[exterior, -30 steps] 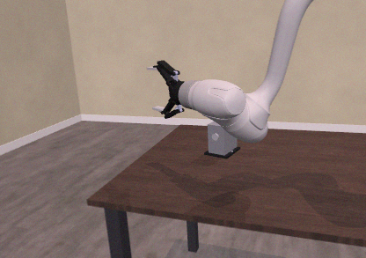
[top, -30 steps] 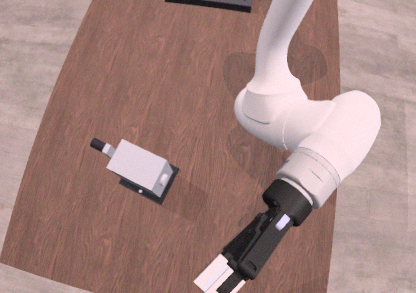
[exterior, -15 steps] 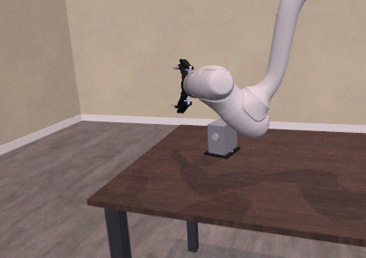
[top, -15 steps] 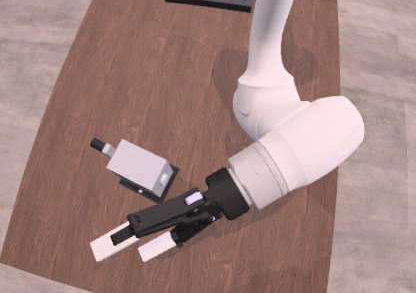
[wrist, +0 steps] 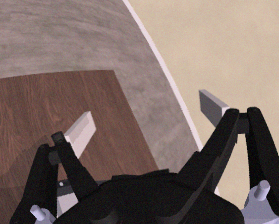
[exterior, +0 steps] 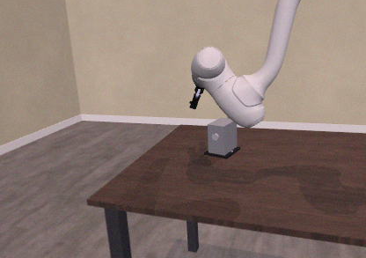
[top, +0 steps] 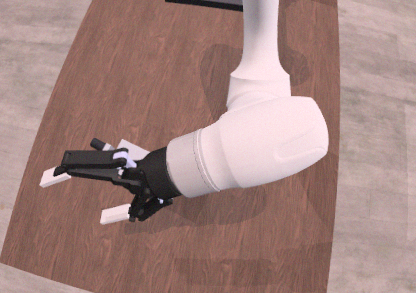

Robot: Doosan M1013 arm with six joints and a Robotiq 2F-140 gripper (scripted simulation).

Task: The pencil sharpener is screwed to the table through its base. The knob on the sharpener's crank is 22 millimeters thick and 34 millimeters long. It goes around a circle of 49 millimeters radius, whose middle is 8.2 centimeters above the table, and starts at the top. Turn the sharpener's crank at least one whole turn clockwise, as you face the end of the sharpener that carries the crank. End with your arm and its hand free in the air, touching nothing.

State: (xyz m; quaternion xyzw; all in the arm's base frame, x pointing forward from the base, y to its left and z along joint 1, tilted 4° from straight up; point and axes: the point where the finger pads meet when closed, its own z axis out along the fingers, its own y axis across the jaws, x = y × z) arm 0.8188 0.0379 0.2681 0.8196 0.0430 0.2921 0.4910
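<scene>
Right now my hand is 120 mm past the dark crank knob, 70 mm to the left of it and 120 mm above it.
</scene>
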